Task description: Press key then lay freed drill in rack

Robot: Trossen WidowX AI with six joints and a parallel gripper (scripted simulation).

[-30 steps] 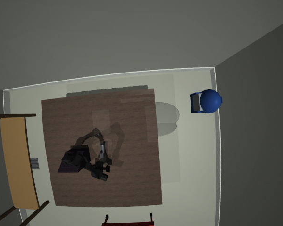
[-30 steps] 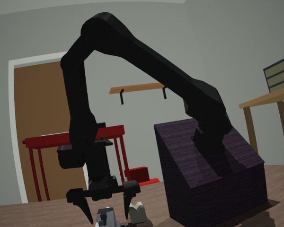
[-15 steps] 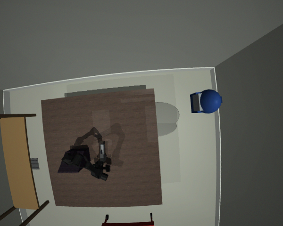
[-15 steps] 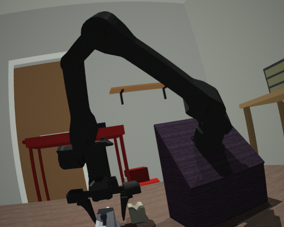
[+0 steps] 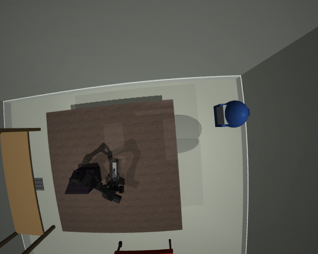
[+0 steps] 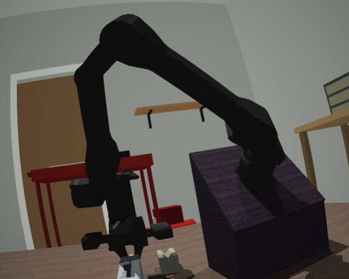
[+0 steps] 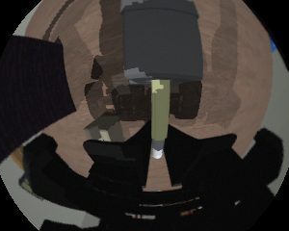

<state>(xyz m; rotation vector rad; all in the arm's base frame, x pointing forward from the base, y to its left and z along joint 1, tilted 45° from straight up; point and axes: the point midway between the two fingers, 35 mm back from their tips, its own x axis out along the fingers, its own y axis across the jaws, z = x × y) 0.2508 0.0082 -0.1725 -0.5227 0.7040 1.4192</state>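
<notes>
The drill is 40 mm to the left of my gripper tip and 40 mm above it. Round my gripper tip: v-notched rack: 80 mm behind, 20 mm to the right, 10 mm above; then dark key: 20 mm ahead, 160 mm to the left, 40 mm above.
</notes>
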